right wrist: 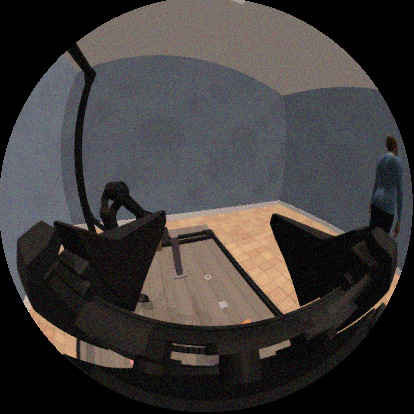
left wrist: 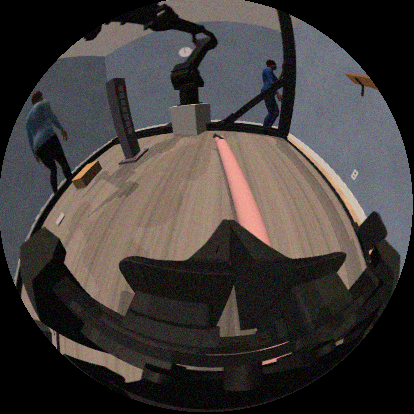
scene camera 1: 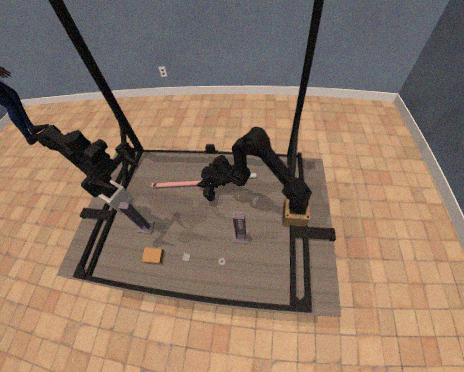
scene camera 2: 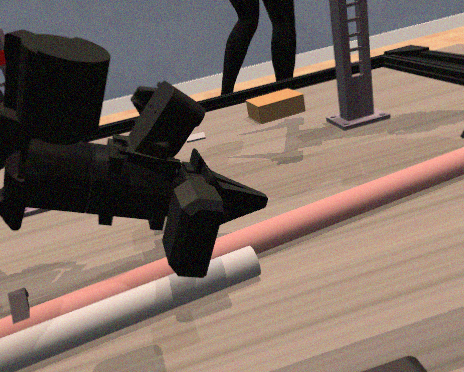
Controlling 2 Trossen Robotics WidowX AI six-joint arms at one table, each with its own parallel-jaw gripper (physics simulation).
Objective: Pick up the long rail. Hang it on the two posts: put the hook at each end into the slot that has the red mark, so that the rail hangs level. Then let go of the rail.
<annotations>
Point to a short white rod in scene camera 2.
68, 331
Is the left gripper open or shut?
Shut.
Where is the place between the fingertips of the left gripper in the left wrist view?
226, 224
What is the left gripper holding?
Nothing.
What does the orange block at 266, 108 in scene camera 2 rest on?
The table.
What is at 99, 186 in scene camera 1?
The right gripper.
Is the right gripper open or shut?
Open.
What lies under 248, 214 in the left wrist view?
A long pink rail.
</annotations>
